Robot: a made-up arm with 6 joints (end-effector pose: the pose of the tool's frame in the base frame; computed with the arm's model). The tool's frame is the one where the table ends. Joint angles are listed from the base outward.
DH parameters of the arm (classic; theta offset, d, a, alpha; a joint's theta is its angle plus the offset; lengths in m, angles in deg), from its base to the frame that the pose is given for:
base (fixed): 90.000 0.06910 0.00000 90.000
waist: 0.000 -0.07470 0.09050 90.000
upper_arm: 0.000 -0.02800 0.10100 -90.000
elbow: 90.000 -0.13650 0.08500 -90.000
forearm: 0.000 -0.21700 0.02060 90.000
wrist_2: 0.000 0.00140 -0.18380 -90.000
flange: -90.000 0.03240 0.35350 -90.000
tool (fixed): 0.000 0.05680 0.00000 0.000
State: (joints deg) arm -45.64 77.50 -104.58 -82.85 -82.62 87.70
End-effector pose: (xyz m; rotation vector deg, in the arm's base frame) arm 0.0429 -0.1396 -0.3271 -54.75 104.97 -33.08
Working (the frame after each row of the table, in the pose's form):
after base (fixed): 0.0000 0.0000 0.0691 69.28 69.28 69.28
after waist: -0.0747 0.0633 0.0044 100.42 100.42 -42.25
after upper_arm: 0.0239 0.0986 0.0083 44.18 11.87 4.84
after elbow: 0.0747 0.1889 -0.1146 -46.80 18.73 5.99
after forearm: 0.0282 0.0164 -0.2396 27.08 -61.38 -36.42
after wrist_2: 0.0639 0.1655 -0.1382 8.98 47.53 -89.97
after flange: -0.0084 -0.1407 -0.3025 -54.75 104.97 -33.08

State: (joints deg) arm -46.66 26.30 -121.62 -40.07 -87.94 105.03
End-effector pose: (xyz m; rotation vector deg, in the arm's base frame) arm -0.2176 -0.0975 -0.4020 -103.56 127.89 63.42
Working (the frame after each row of the table, in the pose's form):
after base (fixed): 0.0000 0.0000 0.0691 69.28 69.28 69.28
after waist: -0.0747 0.0621 0.0033 99.75 99.75 -43.02
after upper_arm: -0.0299 0.1446 -0.0434 38.70 60.51 24.04
after elbow: -0.1203 0.1983 -0.1651 -58.31 52.92 47.93
after forearm: -0.1528 -0.0079 -0.2279 17.29 28.53 -9.72
after wrist_2: -0.1153 0.1652 -0.1789 -70.95 102.73 -45.42
after flange: -0.1962 -0.1292 -0.3600 -103.56 127.89 63.42

